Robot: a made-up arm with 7 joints. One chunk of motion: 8 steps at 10 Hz.
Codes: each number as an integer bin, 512 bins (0 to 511) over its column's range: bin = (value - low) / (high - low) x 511, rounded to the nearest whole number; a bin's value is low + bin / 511 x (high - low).
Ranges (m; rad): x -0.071..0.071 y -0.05..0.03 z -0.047..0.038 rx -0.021..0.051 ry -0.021..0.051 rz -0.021..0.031
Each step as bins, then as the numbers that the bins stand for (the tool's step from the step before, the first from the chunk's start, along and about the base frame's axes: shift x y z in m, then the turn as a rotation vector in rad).
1 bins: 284 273 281 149 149 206
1 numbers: 0.00792 -0.00726 -0.00026 -0.00001 -0.00001 -0.00004
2 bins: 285 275 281 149 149 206
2 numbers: 0.00820 -0.00695 -0.00026 -0.00001 -0.00001 -0.00004
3 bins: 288 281 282 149 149 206
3 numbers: 0.00903 -0.00601 -0.00009 -0.00001 -0.00001 -0.00004
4 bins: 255 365 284 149 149 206
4 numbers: -0.00014 0.00714 0.00024 -0.00001 -0.00001 -0.00004
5 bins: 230 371 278 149 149 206
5 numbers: -0.00709 0.00808 -0.00076 -0.00001 -0.00001 -0.00004
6 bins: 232 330 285 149 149 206
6 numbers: -0.00653 0.00166 0.00041 -0.00001 -0.00001 -0.00004
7 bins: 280 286 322 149 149 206
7 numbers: 0.00681 -0.00523 0.00656 -0.00001 -0.00001 -0.00004
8 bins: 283 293 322 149 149 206
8 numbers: 0.00764 -0.00413 0.00656 -0.00001 -0.00001 -0.00004
